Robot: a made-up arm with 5 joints. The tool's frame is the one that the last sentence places. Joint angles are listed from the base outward.
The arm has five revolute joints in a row. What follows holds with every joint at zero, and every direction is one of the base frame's. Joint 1 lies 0.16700 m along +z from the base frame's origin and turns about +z. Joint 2 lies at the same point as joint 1 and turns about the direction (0, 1, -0.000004). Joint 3 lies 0.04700 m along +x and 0.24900 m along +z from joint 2 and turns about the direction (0, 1, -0.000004). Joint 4 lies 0.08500 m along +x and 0.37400 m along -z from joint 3 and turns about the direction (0, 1, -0.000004). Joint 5 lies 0.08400 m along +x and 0.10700 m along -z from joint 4 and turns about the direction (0, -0.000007, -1). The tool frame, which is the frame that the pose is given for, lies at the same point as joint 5; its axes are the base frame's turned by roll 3.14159, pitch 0.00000 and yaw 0.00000 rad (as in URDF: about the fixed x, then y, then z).
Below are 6 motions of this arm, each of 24 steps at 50 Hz.
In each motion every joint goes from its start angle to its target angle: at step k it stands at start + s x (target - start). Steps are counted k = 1, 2, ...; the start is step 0. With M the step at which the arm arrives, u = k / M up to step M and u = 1 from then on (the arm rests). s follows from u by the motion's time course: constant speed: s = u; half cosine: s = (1 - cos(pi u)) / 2; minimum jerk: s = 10 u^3 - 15 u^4 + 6 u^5.
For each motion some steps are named. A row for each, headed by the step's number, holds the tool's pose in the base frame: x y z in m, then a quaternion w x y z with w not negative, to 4 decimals.
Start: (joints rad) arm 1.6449 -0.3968 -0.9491 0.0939 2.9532
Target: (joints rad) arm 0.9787 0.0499 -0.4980 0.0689 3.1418
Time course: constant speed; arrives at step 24
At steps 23, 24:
23: 0.2271 0.3587 0.0593 0.1811 -0.4752 0.8554 0.0988
24: 0.2320 0.3449 0.0448 0.1663 -0.4615 0.8669 0.0886

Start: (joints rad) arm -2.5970 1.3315 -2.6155 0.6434 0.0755
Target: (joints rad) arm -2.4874 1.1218 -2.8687 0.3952 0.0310
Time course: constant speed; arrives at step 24
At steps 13, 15, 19, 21, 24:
13: -0.6270 -0.4326 0.2968 0.4646 0.2377 -0.8383 0.1579
15: -0.6189 -0.4354 0.3236 0.4884 0.2389 -0.8224 0.1675
19: -0.6001 -0.4388 0.3765 0.5345 0.2401 -0.7886 0.1866
21: -0.5894 -0.4393 0.4024 0.5568 0.2401 -0.7707 0.1960
24: -0.5719 -0.4386 0.4407 0.5892 0.2392 -0.7426 0.2101

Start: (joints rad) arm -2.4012 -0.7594 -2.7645 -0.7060 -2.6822
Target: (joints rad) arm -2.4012 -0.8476 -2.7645 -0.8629 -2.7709
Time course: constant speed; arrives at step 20
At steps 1, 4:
1: 0.3628 0.3316 0.6673 0.4797 -0.5176 -0.0744 -0.7046
4: 0.3672 0.3355 0.6576 0.4695 -0.5325 -0.0801 -0.6997

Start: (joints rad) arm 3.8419 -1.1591 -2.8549 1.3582 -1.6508
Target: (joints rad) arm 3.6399 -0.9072 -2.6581 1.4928 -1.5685
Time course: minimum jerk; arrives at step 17
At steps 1, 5, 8, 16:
1: 0.4394 0.3700 0.6193 0.8629 0.2224 -0.0929 -0.4442
5: 0.4266 0.3372 0.6520 0.8484 0.2598 -0.1152 -0.4466
8: 0.3940 0.2756 0.7074 0.8165 0.3265 -0.1612 -0.4481
16: 0.3034 0.1652 0.7883 0.7405 0.4373 -0.2604 -0.4388

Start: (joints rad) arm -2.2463 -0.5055 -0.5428 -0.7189 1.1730
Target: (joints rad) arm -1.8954 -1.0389 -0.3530 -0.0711 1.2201
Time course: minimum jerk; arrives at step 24
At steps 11, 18, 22, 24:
11: -0.1756 -0.3015 0.4161 0.3196 -0.0510 -0.6808 0.6571
18: -0.1114 -0.2950 0.4231 0.2383 -0.0020 -0.7336 0.6365
22: -0.0988 -0.2919 0.4229 0.2221 0.0091 -0.7436 0.6306
24: -0.0982 -0.2917 0.4229 0.2213 0.0097 -0.7441 0.6303

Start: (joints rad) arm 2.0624 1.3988 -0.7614 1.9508 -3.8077
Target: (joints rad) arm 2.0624 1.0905 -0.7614 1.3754 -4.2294
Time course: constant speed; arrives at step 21
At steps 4, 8, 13, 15, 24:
4: 0.0066 -0.0123 -0.1566 0.7403 0.3482 -0.0585 0.5721
8: -0.0019 0.0035 -0.1717 0.7357 0.4271 -0.0542 0.5228
13: -0.0147 0.0275 -0.1890 0.7187 0.5214 -0.0397 0.4583
15: -0.0205 0.0383 -0.1951 0.7084 0.5574 -0.0312 0.4319
24: -0.0401 0.0748 -0.2100 0.6651 0.6583 0.0028 0.3525

